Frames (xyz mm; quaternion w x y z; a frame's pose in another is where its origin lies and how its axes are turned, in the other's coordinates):
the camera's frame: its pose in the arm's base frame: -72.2 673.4 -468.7 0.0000 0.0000 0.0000 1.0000
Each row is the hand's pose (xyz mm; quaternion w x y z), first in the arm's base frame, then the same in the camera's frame.
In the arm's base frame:
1: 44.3 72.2 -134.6 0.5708 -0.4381 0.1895 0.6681
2: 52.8 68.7 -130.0 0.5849 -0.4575 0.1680 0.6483
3: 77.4 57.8 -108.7 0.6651 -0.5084 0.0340 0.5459
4: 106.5 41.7 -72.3 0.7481 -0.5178 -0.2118 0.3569
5: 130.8 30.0 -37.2 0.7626 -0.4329 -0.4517 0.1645
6: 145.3 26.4 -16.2 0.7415 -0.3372 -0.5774 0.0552
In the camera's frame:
1: -116.5 601.2 334.1 0.6681 0.1895 0.4381 -0.5708
2: -125.0 604.7 338.7 0.6483 0.1680 0.4575 -0.5849
3: -149.6 615.6 360.0 0.5459 0.0340 0.5084 -0.6651
4: -178.7 631.7 396.4 0.3569 -0.2118 0.5178 -0.7481
5: -203.0 643.4 431.5 0.1645 -0.4517 0.4329 -0.7626
6: -217.5 647.0 452.5 0.0552 -0.5774 0.3372 -0.7415

